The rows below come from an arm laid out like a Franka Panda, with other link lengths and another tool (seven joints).
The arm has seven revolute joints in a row. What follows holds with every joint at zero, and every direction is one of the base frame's. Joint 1 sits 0.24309 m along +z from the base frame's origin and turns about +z. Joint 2 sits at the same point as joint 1 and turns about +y. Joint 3 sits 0.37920 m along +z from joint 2 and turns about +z. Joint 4 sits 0.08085 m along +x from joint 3 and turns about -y. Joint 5 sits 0.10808 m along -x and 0.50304 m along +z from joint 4 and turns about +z. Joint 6 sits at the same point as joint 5 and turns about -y. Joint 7 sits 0.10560 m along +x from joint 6 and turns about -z. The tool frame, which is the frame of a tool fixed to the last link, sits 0.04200 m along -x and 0.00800 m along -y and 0.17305 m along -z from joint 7; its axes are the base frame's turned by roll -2.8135, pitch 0.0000 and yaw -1.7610 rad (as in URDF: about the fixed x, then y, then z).
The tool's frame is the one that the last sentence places.
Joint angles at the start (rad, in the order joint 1, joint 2, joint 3, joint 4, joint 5, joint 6, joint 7):
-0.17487 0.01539 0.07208 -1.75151 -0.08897 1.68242 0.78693
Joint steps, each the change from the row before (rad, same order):
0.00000 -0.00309 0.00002 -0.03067 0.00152 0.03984 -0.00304
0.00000 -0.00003 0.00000 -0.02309 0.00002 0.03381 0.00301
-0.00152 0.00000 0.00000 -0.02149 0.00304 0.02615 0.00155
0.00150 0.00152 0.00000 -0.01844 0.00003 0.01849 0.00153
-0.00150 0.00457 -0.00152 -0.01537 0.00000 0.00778 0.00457
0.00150 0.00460 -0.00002 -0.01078 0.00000 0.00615 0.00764
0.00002 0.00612 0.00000 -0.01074 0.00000 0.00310 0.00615
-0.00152 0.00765 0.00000 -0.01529 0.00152 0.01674 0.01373
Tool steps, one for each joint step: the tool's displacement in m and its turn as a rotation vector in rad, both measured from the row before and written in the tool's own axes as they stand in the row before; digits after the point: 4 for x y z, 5 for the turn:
-0.0026 0.0044 0.0122 0.00560 -0.01223 -0.00139
-0.0028 0.0033 0.0105 0.00578 -0.00835 0.00393
-0.0012 0.0034 0.0101 -0.00027 -0.00484 0.00361
-0.0013 0.0048 0.0093 -0.00106 0.00026 -0.00178
0.0009 0.0033 0.0110 -0.00757 0.01114 0.00247
-0.0011 0.0043 0.0077 -0.00541 0.00845 0.00229
-0.0003 0.0041 0.0091 -0.00809 0.01198 0.00091
-0.0018 0.0039 0.0120 -0.00555 0.00805 0.01177

